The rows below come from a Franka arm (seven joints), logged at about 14 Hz.
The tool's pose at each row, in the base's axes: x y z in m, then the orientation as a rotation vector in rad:
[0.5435 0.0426 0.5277 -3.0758 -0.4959 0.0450]
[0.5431 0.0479 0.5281 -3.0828 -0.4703 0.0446]
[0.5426 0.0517 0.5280 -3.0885 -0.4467 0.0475]
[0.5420 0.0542 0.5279 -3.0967 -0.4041 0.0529]
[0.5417 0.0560 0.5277 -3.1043 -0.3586 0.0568]
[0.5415 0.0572 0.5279 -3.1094 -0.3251 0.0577]
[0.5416 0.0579 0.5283 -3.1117 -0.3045 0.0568]
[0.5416 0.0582 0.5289 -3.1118 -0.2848 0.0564]
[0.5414 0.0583 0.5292 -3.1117 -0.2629 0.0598]
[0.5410 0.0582 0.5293 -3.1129 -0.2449 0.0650]
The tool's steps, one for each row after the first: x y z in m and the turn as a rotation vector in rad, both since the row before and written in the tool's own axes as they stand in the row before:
[0.0013 -0.0052 -0.0003 -0.0027 0.0001 0.0170]
[0.0007 -0.0038 0.0002 -0.0017 -0.0019 0.0156]
[0.0001 -0.0026 0.0002 -0.0015 -0.0034 0.0278]
[0.0002 -0.0018 0.0002 -0.0013 -0.0024 0.0296]
[0.0001 -0.0012 -0.0002 -0.0010 -0.0005 0.0217]
[0.0002 -0.0007 -0.0004 0.0000 0.0007 0.0133]
[0.0000 -0.0003 -0.0006 0.0020 0.0005 0.0125]
[-0.0002 -0.0001 -0.0003 0.0024 -0.0019 0.0139]
[-0.0004 0.0000 -0.0001 0.0007 -0.0032 0.0116]

